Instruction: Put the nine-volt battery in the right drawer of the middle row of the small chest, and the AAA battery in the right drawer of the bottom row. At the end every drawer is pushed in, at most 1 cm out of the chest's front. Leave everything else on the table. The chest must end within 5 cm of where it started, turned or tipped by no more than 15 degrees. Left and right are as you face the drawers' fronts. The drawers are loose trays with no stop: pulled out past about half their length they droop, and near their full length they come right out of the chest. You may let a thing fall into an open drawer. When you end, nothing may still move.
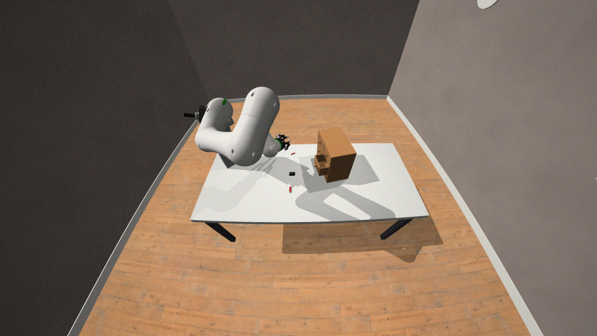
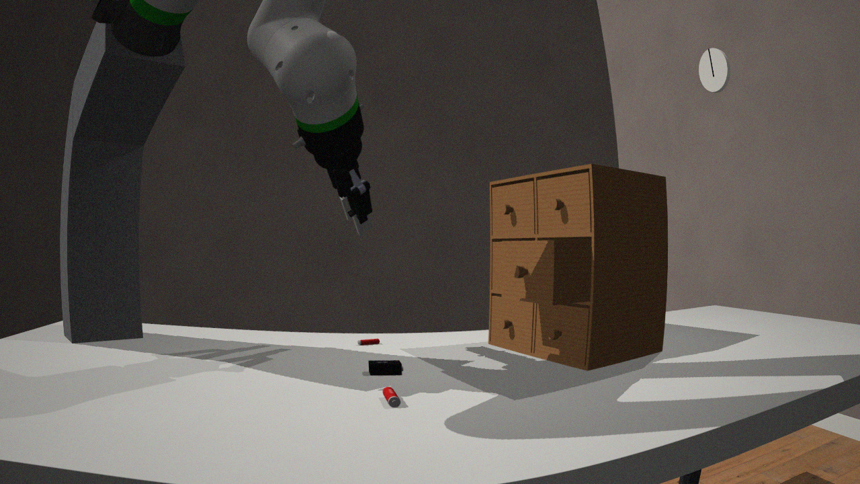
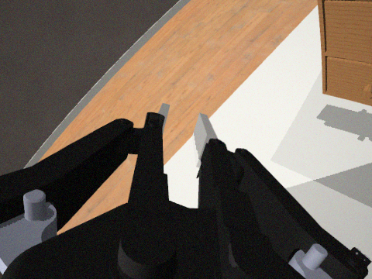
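The black nine-volt battery is 23 cm below my hand, 17 cm to the right of it and 3 cm behind it. From my hand the other things lie so: red AAA battery 24 cm below, 6 cm to the left, 5 cm ahead.
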